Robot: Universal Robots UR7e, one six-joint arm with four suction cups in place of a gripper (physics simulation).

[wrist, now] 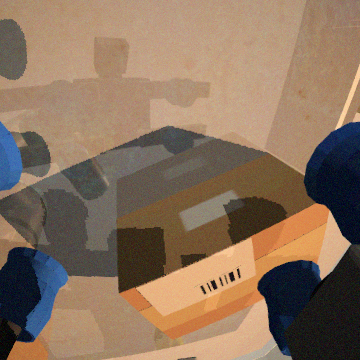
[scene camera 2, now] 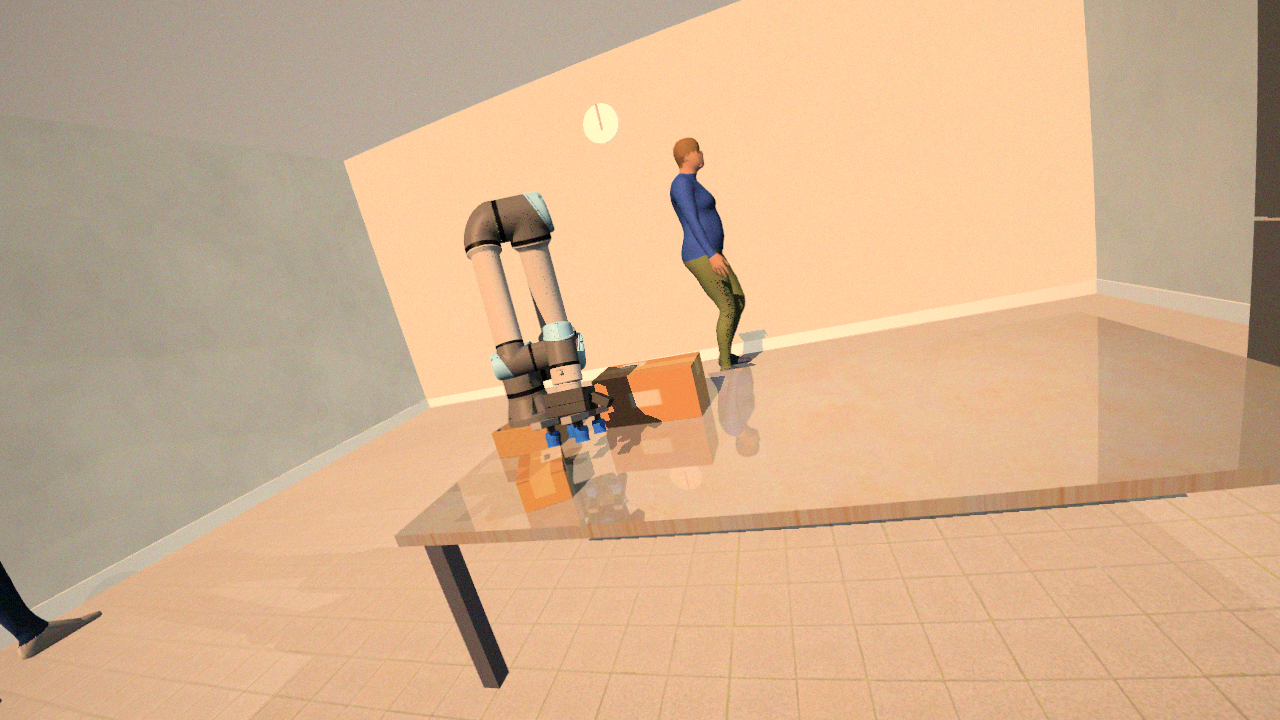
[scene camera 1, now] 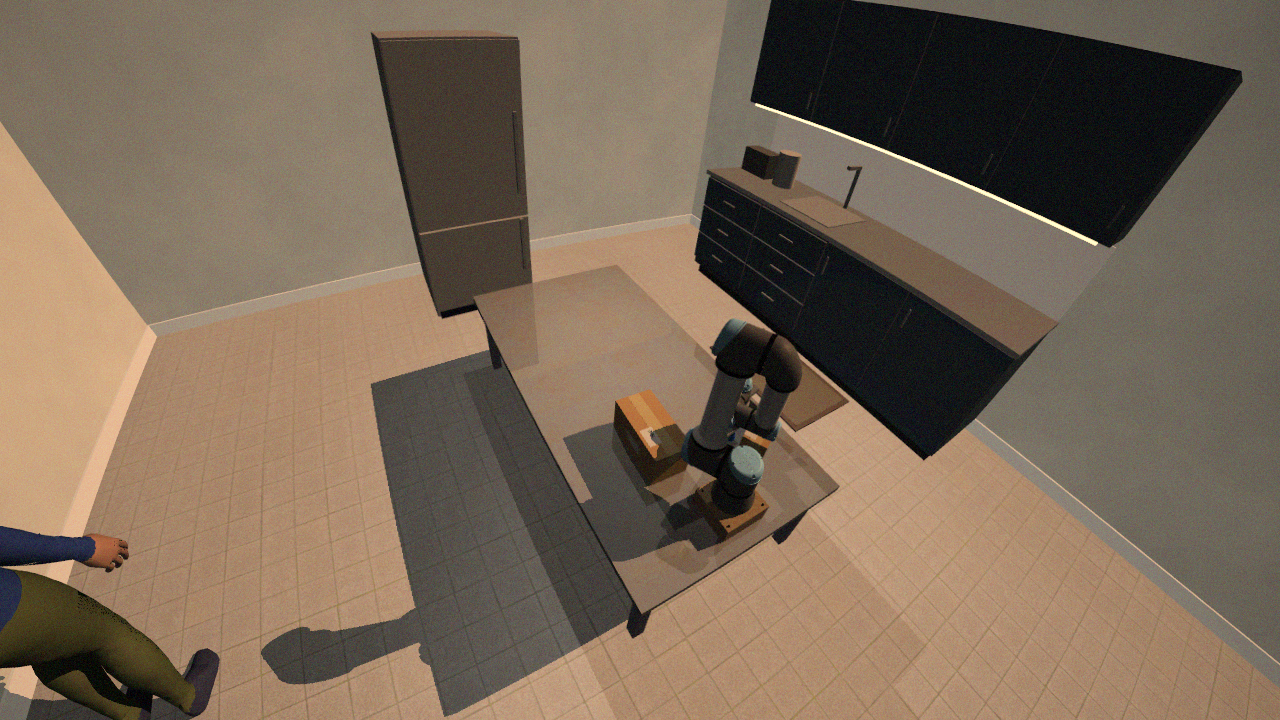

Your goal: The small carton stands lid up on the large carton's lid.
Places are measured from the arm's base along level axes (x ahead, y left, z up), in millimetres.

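Pixels of known places: hand, tool point: (wrist: 160,232) (scene camera 2: 578,438); arm's base, link origin: (scene camera 2: 534,418) (scene camera 1: 732,495).
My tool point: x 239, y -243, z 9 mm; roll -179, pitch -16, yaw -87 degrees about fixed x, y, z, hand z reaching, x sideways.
For each thing: its top centre in the pictures, then the offset to it from my tool point. Level surfaces: height alone.
- small carton, top centre: (wrist: 242,282) (scene camera 2: 539,461) (scene camera 1: 761,429) 80 mm back, 72 mm right, 14 mm down
- large carton, top centre: (scene camera 2: 646,366) (scene camera 1: 652,422) 124 mm ahead, 339 mm left, 65 mm up
- table, surface height: 89 mm down
The small carton (scene camera 1: 759,441) (scene camera 2: 546,485) (wrist: 210,220) stands on the table near its edge, apart from the large carton. In the wrist view its taped face with a barcode label shows at the bottom and seems to face up. The large carton (scene camera 1: 640,410) (scene camera 2: 671,390) stands on the table on the far side of the arm in scene camera 2, partly in the arm's shadow, its taped top bare of any box. My gripper (scene camera 2: 577,433) is open, its blue suction cups hanging close by the small carton's top. Any gap is unclear. The arm hides much of the small carton in scene camera 1.
The table (scene camera 1: 572,349) (scene camera 2: 895,394) carries the arm's orange-brown base block (scene camera 1: 726,517) (scene camera 2: 512,440) close beside the cartons. A person (scene camera 1: 53,617) (scene camera 2: 698,223) stands off beyond the table. A dark mat (scene camera 1: 816,394) lies on the floor near the kitchen counter (scene camera 1: 939,277).
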